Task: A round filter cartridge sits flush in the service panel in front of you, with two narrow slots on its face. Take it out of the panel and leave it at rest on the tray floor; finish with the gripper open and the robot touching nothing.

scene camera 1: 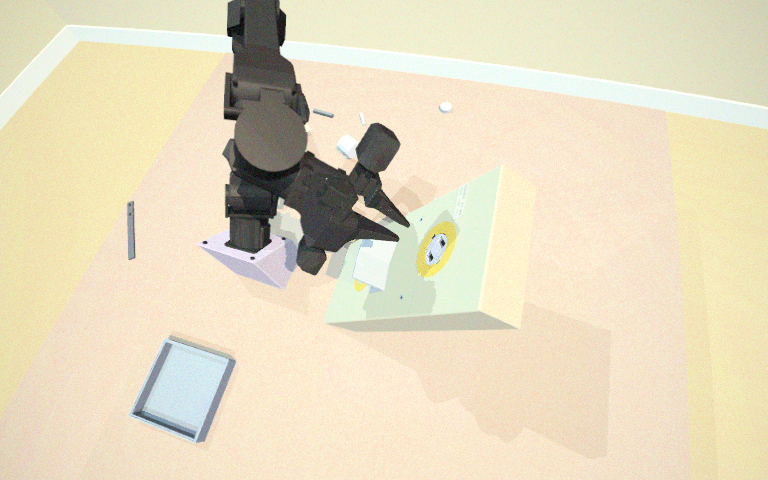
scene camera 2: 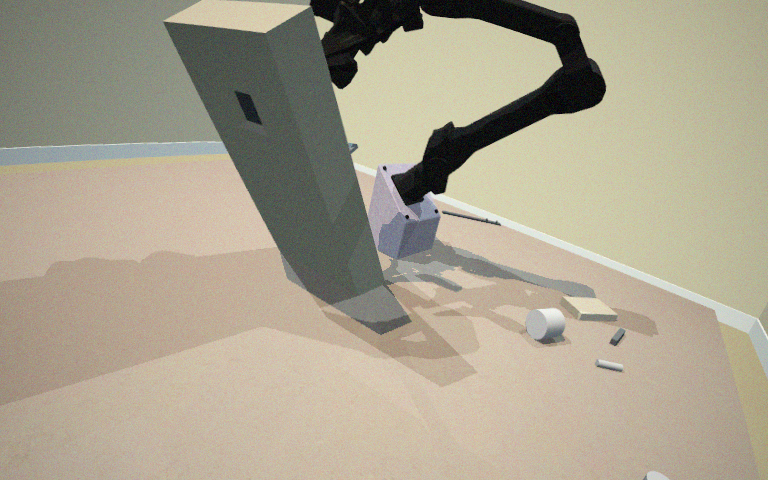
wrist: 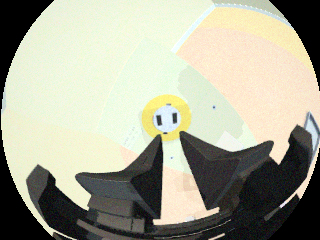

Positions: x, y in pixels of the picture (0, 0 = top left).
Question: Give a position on a tan block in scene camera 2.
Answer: At 592, 309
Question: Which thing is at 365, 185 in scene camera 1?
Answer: My gripper.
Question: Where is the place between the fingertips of my gripper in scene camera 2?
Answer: At 310, 62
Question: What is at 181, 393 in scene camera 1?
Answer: A grey tray.
